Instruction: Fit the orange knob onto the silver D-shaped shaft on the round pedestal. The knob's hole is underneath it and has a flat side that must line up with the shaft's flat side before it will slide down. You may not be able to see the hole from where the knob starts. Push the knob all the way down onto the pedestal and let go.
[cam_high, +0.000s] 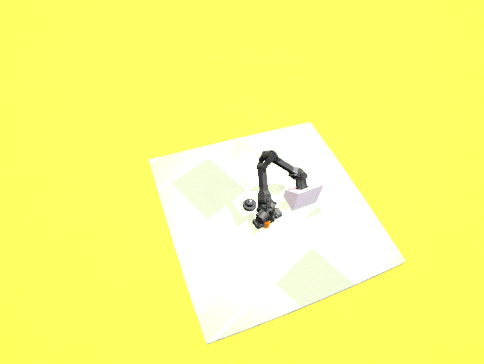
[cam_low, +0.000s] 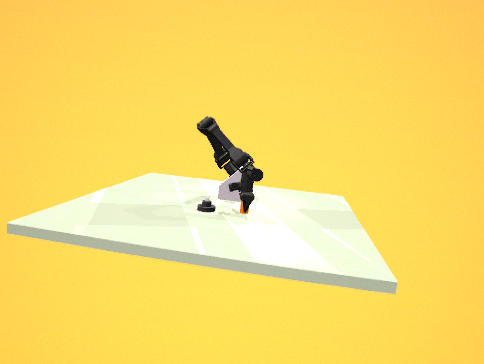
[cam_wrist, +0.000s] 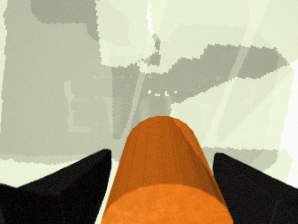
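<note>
My gripper tip is now 170 mm to the left of the dark round pedestal, 20 mm below it and 20 mm short of it. The rest, counted from my gripper tip: orange knob (30 mm above).
</note>
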